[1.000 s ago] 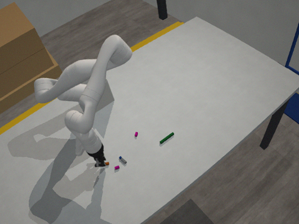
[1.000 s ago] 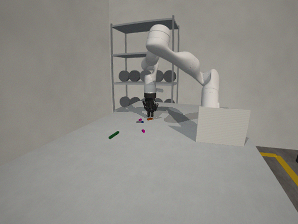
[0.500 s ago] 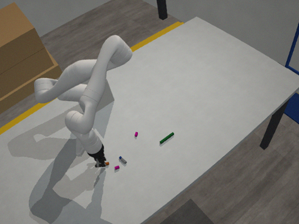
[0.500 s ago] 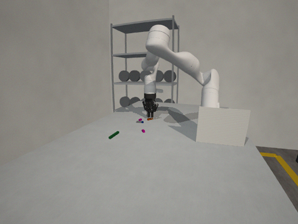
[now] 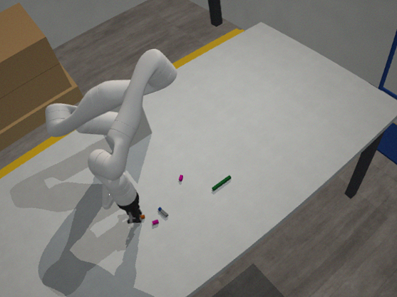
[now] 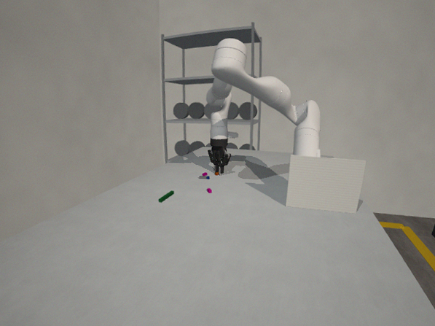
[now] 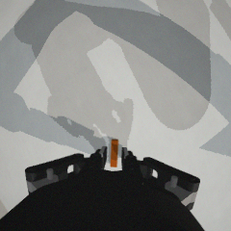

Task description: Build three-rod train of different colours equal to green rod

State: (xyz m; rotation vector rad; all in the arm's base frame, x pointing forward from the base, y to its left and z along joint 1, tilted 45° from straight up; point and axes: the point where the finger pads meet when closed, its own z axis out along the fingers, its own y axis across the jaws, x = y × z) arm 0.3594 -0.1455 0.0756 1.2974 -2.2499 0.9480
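The orange rod lies 20 mm below my hand. Round my hand: grey rod 40 mm ahead, 80 mm to the left, 20 mm below; blue rod 20 mm ahead, 80 mm to the left, 20 mm below; green rod 80 mm ahead, 310 mm to the left, 20 mm below.
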